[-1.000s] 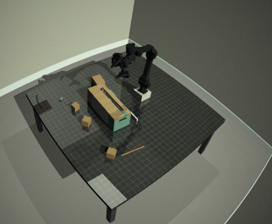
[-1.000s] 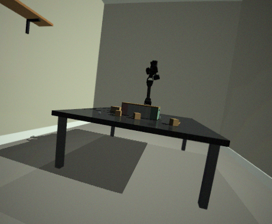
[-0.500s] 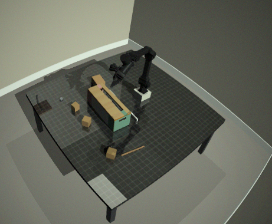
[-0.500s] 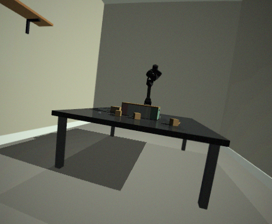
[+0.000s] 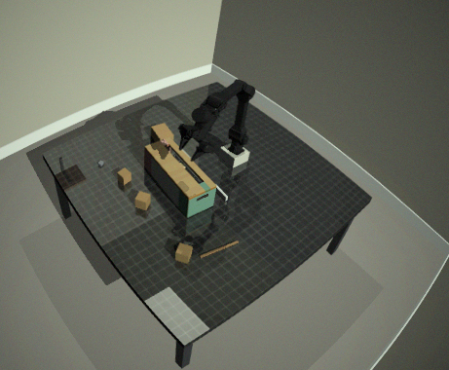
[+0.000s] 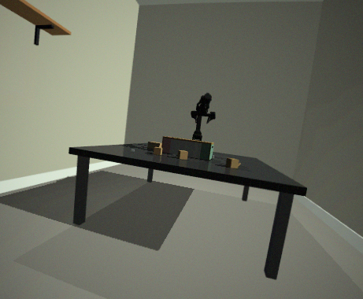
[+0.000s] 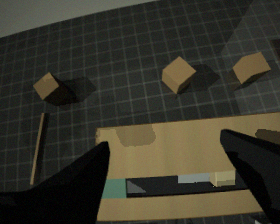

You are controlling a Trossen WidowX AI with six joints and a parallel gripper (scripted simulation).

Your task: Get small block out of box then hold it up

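Right now my gripper tip is 9 cm past the long box, 7 cm to the left of it and 20 cm above it. The rest, counted from my gripper tip: small grey bit 15 cm ahead, 45 cm to the right, 26 cm below; thin stick 8 cm ahead, 30 cm to the left, 26 cm below; tan block 8 cm behind, 9 cm to the right, 18 cm below.
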